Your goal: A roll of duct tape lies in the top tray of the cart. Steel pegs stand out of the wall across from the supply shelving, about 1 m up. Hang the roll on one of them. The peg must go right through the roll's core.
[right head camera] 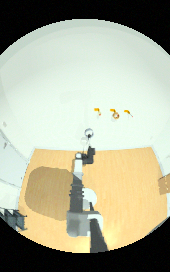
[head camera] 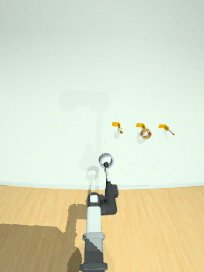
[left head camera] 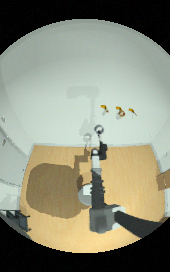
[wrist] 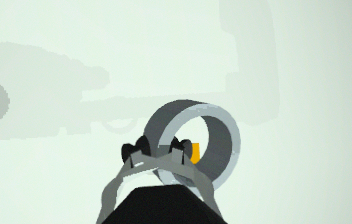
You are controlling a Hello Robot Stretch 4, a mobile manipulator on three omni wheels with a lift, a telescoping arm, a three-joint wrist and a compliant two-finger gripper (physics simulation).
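Places are measured from the robot's base along level axes (x ahead, y left, z up), in centimetres.
Pixels of known places: gripper, between the fingertips: (right head camera: 88,134) (head camera: 105,163) (left head camera: 98,131) (wrist: 157,147); robot's base, origin of its link: (right head camera: 84,197) (left head camera: 88,193).
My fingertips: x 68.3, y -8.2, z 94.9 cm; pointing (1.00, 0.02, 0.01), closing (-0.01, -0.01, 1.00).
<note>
For each thing: its middle in the pictures, then the offset to it from my fingertips.
- grey duct tape roll, middle of its body: (wrist: 191,146) (head camera: 106,160) (right head camera: 88,132) (left head camera: 98,129) dy +0.0, dx -0.9, dz +3.7 cm
- orange peg plate, middle of its body: (wrist: 198,161) dy -12.7, dx +35.9, dz +10.5 cm
- right peg, middle of its body: (head camera: 166,130) (right head camera: 127,113) (left head camera: 132,111) dy -62.7, dx +34.8, dz +10.5 cm
- brown roll, middle of its body: (head camera: 146,133) dy -40.7, dx +31.8, dz +7.3 cm
- small pale roll, middle of its body: (head camera: 120,130) dy -15.7, dx +32.3, dz +9.9 cm
The grey duct tape roll (head camera: 100,157) (left head camera: 99,125) (right head camera: 89,129) (wrist: 165,115) is held in the air in front of the wall, its core facing the wall at a slant. My gripper (head camera: 106,165) (left head camera: 100,132) (right head camera: 89,137) (wrist: 157,147) is shut on the roll's near-left wall, one finger inside the core. An orange peg plate (wrist: 196,152) shows through the core in the wrist view. Three pegs stand right of and higher than the roll in the head view. The right peg (head camera: 171,132) (left head camera: 132,111) (right head camera: 128,113) is bare, with a red tip. The roll is apart from them.
A brown roll (head camera: 141,134) hangs on the middle peg, and a small pale roll (head camera: 120,131) on the left peg. A dark shelved cart (left head camera: 17,220) (right head camera: 14,220) stands at the lower left. A brown box (left head camera: 164,181) (right head camera: 164,184) is at the right edge.
</note>
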